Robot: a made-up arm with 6 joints.
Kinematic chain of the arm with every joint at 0, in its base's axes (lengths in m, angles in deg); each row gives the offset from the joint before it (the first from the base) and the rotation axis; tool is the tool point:
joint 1: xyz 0 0 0.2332 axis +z
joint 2: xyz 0 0 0 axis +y
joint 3: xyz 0 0 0.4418 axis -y
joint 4: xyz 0 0 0 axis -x
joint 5: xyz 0.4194 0 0 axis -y
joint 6: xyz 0 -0.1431 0 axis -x
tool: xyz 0 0 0
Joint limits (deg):
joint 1: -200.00..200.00
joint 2: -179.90..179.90
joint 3: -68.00..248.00
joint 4: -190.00..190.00
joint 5: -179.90..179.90
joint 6: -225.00..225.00
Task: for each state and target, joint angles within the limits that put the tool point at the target. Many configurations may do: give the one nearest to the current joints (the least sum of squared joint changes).
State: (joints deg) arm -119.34 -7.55 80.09 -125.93 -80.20 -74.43
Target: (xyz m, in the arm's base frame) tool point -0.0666 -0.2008 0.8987
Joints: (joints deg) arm -125.36 -20.77 31.45 -115.62 -80.20 -74.43
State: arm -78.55 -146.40 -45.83 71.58 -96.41 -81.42
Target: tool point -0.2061 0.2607 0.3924
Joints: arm -62.21 -129.24 -58.42 64.86 -96.41 -81.42
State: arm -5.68 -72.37 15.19 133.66 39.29 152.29
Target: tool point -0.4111 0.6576 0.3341
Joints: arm -50.06 -109.42 22.62 138.38 39.29 152.29
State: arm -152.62 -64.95 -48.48 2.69 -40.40 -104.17
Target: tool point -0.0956 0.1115 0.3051
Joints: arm -168.81 -28.41 -68.00 -26.62 -40.40 -104.17
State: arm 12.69 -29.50 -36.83 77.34 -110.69 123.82
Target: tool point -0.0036 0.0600 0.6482
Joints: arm 21.61 -59.00 -51.12 113.52 -110.69 123.82
